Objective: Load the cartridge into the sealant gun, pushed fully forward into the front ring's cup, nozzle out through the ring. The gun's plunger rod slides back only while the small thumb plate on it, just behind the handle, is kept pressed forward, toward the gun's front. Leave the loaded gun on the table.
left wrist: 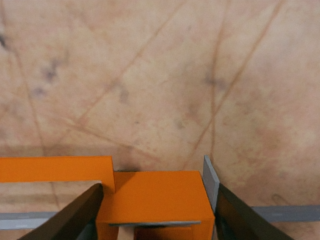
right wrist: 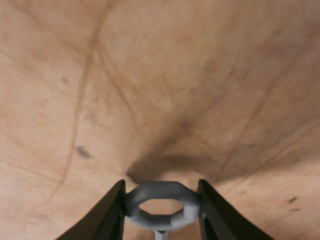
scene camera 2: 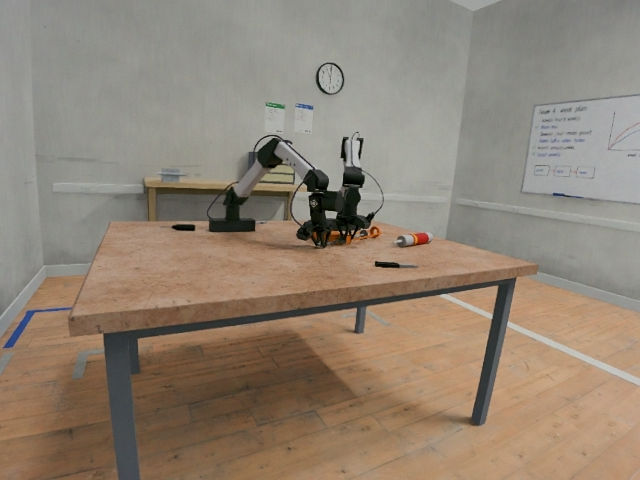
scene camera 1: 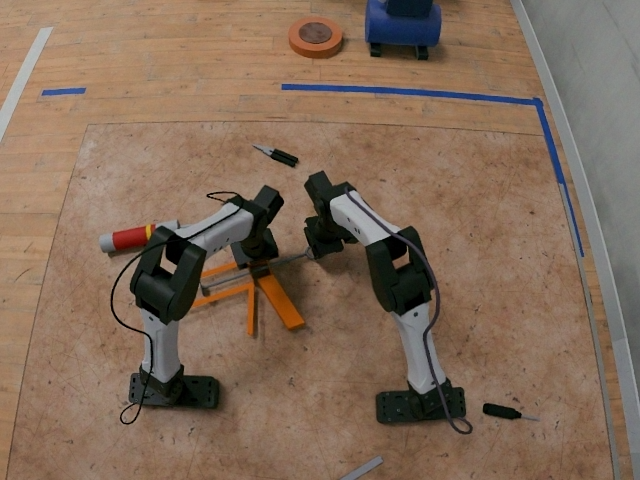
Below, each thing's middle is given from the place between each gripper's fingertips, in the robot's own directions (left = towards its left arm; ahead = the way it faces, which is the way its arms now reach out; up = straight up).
Now: left hand point(scene camera 1: 257, 261) 6 cm past the orange sealant gun point(scene camera 1: 290, 317), 2 cm to the right of it and 1 cm above it. Also, from my left hand: cartridge point(scene camera 1: 135, 237) 6 cm ahead, 30 cm to the left.
I see the orange sealant gun 11 cm behind my right hand point(scene camera 1: 314, 252), 16 cm to the left of it and 1 cm above it. Round my right hand: cartridge (1 cm ahead, 44 cm to the left, 1 cm above).
